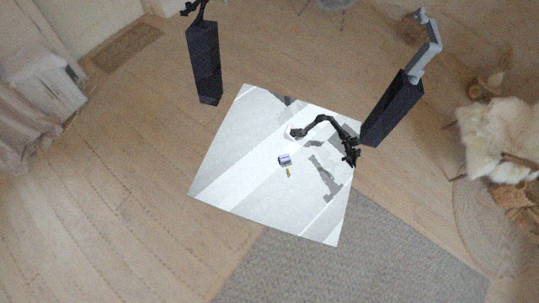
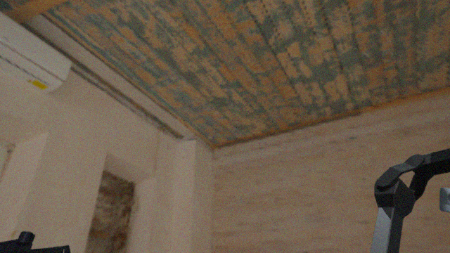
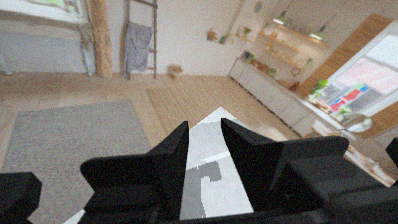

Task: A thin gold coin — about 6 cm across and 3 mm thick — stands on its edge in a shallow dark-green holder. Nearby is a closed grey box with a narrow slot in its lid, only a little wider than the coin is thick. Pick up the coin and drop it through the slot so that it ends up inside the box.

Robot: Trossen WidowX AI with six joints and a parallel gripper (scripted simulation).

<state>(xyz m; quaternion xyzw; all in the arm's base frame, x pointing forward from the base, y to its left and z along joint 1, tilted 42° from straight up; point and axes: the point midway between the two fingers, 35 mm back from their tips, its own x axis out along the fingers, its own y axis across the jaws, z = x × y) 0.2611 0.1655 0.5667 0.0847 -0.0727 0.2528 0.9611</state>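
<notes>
Now: gripper tip 470 mm to the left of the gold coin, 300 mm above it and 30 mm short of it.
</notes>
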